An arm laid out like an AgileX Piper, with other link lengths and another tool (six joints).
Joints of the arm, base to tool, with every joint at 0 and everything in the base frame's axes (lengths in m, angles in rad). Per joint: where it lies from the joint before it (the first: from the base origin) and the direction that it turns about. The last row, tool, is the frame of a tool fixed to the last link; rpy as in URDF.
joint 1: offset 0 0 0.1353 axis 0 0 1
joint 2: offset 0 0 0 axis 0 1 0
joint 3: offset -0.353 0 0.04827 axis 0 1 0
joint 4: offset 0.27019 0 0.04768 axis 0.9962 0 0.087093
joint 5: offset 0 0 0 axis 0 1 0
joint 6: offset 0.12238 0 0.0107 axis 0.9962 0 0.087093
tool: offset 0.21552 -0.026 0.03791 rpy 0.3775 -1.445 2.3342
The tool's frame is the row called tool.
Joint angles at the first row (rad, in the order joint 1, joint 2, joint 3, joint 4, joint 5, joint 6):
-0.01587 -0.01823 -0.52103 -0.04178 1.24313 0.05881
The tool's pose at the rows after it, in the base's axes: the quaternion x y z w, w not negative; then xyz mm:
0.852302, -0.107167, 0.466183, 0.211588, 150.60, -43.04, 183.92
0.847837, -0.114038, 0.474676, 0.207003, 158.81, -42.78, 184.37
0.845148, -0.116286, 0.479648, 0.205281, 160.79, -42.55, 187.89
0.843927, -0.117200, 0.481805, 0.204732, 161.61, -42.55, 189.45
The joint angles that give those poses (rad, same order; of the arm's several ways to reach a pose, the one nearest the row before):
-0.01585 -0.01823 -0.50432 -0.04264 1.18224 0.08372
-0.01590 -0.01822 -0.47732 -0.04162 1.13334 0.09694
-0.01587 -0.01821 -0.47718 -0.04086 1.12103 0.10003
-0.01585 -0.01823 -0.47719 -0.04088 1.11580 0.10122

